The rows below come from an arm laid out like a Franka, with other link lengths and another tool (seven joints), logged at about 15 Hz.
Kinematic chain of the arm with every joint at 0, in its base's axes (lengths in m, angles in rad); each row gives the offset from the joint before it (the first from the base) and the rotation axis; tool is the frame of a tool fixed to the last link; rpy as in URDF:
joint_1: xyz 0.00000 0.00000 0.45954 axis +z
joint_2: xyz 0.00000 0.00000 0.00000 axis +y
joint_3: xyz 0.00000 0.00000 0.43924 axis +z
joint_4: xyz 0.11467 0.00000 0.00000 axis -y
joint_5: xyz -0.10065 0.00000 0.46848 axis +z
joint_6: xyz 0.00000 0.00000 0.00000 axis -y
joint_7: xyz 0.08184 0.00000 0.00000 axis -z
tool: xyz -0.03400 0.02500 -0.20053 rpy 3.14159 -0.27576 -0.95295
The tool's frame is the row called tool.
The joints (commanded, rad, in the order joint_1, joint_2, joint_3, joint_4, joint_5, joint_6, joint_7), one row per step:
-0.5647 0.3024 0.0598 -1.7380 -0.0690 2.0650 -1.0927
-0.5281 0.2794 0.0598 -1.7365 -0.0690 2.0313 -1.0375
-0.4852 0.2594 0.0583 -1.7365 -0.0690 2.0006 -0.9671
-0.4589 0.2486 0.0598 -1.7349 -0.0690 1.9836 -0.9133
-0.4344 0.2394 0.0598 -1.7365 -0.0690 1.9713 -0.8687
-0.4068 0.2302 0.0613 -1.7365 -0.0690 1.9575 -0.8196
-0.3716 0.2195 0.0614 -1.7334 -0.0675 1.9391 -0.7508
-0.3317 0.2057 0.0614 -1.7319 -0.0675 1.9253 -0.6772
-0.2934 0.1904 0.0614 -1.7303 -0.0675 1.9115 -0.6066
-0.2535 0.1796 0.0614 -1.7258 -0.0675 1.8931 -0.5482
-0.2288 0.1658 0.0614 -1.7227 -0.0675 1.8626 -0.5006
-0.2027 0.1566 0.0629 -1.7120 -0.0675 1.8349 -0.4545
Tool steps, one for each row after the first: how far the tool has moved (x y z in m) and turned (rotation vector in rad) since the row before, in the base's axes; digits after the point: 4 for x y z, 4 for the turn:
0.0068 0.0296 0.0163 0.0021 0.0065 -0.0201
0.0074 0.0334 0.0133 0.0018 0.0074 -0.0303
0.0053 0.0221 0.0079 0.0003 0.0020 -0.0268
0.0039 0.0196 0.0053 0.0001 0.0027 -0.0206
0.0047 0.0228 0.0060 0.0000 0.0023 -0.0207
0.0055 0.0282 0.0084 0.0000 0.0012 -0.0349
0.0055 0.0314 0.0100 -0.0034 -0.0044 -0.0343
0.0037 0.0302 0.0110 -0.0035 -0.0060 -0.0329
0.0030 0.0306 0.0091 -0.0016 0.0004 -0.0194
-0.0035 0.0202 0.0100 -0.0003 0.0113 -0.0245
-0.0007 0.0213 0.0108 -0.0014 0.0055 -0.0200

